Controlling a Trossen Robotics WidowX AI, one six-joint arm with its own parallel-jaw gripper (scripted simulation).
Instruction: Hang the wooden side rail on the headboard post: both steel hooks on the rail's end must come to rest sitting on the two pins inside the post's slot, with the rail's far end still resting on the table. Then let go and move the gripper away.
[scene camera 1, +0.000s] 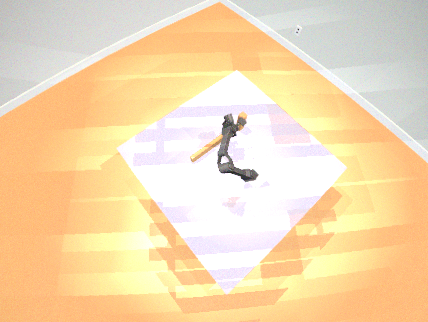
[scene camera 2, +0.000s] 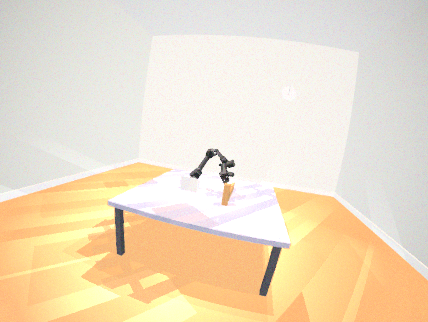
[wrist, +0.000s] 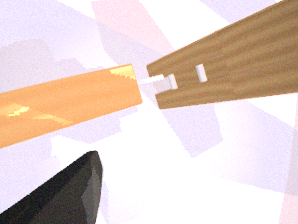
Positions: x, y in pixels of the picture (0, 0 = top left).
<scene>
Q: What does my gripper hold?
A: Nothing.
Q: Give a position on a wooden headboard post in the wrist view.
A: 243, 61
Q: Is my gripper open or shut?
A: Open.
</scene>
